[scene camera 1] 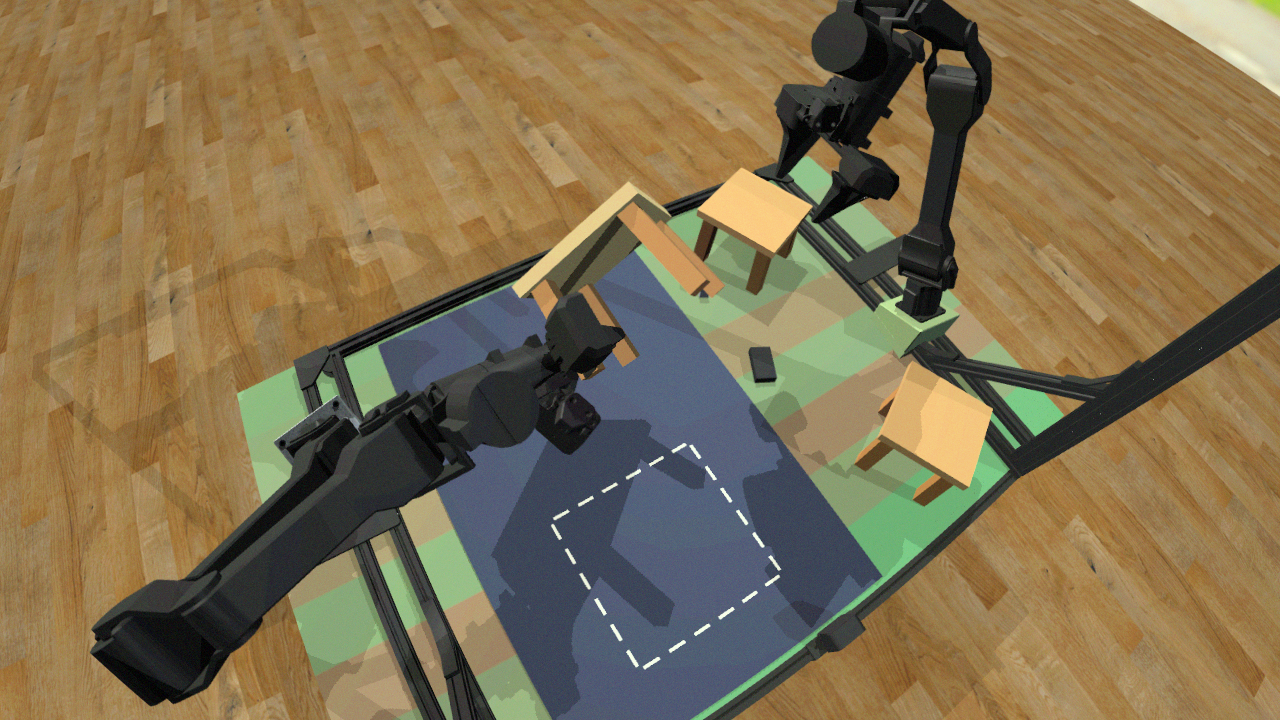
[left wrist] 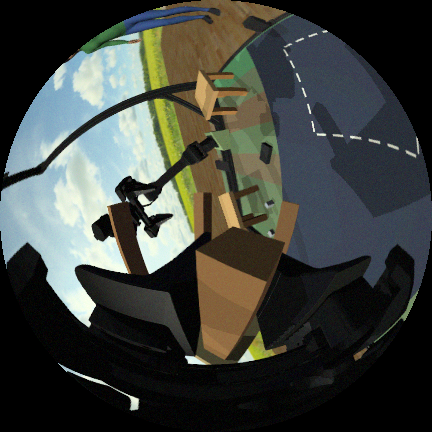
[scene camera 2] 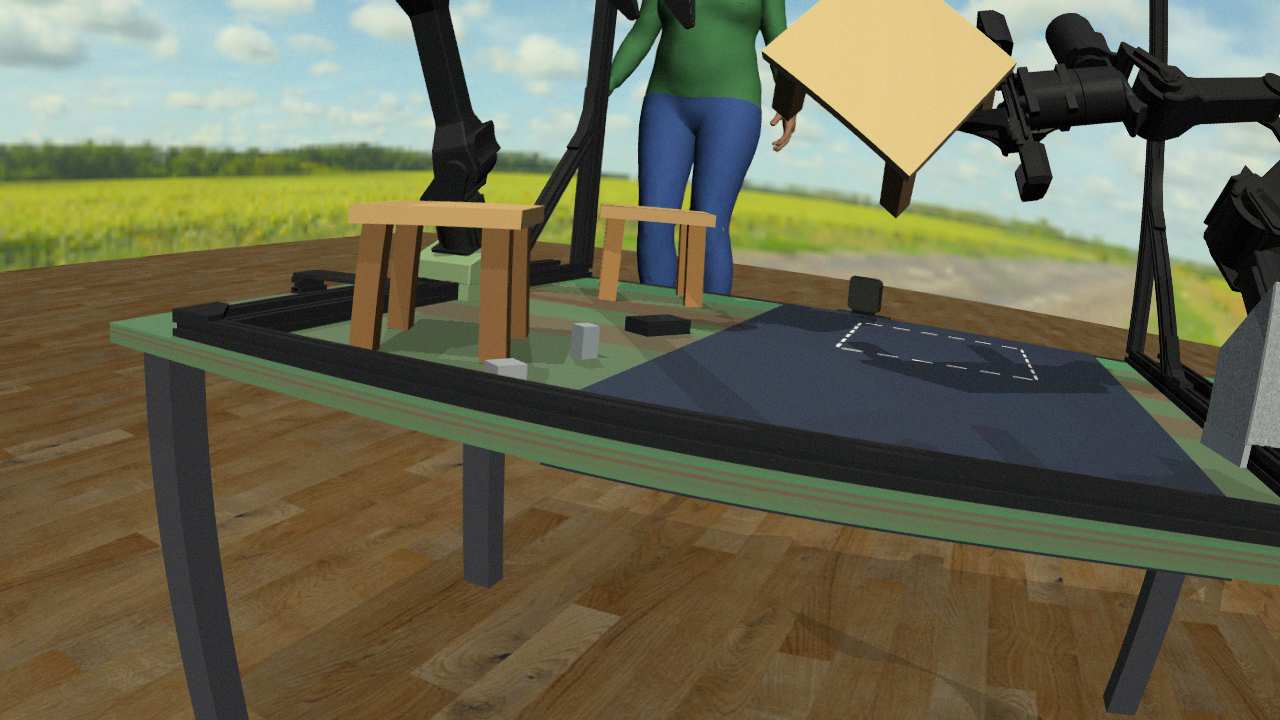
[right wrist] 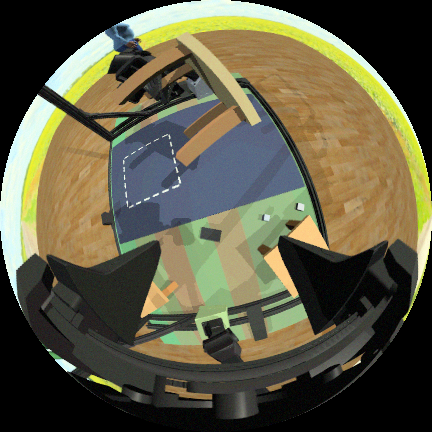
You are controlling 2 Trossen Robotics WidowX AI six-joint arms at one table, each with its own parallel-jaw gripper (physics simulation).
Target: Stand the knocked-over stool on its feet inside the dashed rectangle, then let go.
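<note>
The light wooden stool is in the air, its seat steeply tilted. It is over the far part of the blue mat in scene camera 1. My left gripper is shut on one of its legs; the seat hides part of the fingers in scene camera 2. The dashed rectangle lies on the mat, apart from the stool, with shadows across it. My right gripper is open and empty, high by a standing stool.
Two other stools stand upright: one near the held stool in scene camera 1, one at the right. A black block and two small pale blocks lie beside the mat.
</note>
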